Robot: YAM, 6 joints.
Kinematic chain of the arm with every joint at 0, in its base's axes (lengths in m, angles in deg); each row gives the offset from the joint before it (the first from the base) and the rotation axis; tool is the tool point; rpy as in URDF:
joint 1: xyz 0 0 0.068 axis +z
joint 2: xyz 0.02 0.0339 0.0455 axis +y
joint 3: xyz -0.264 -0.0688 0 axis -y
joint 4: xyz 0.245 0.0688 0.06 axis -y
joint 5: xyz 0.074 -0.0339 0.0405 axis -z
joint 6: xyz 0.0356 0 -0.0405 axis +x
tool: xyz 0 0 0 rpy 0 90 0
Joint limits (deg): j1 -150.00..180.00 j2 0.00..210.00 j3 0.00..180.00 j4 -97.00..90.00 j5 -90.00..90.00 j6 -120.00..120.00
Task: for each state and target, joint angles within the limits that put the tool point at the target. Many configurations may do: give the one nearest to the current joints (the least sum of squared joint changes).
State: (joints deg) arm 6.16 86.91 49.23 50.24 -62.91 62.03
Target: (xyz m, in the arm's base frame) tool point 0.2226 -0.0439 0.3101
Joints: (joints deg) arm -19.40 63.23 32.73 52.76 -65.97 62.03
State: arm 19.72 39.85 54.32 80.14 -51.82 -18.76
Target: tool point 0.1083 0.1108 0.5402
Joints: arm 35.49 63.74 71.95 72.66 -50.15 -18.76
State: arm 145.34 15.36 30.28 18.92 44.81 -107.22
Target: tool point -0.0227 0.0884 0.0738
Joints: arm 120.33 49.50 0.00 -20.18 44.72 -107.22
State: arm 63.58 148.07 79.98 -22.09 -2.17 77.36
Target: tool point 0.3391 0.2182 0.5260
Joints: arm 32.81 103.67 122.13 -7.16 0.53 77.36
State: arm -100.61 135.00 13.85 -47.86 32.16 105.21
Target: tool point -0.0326 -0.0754 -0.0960
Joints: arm -101.26 165.61 38.58 -28.60 28.98 105.21
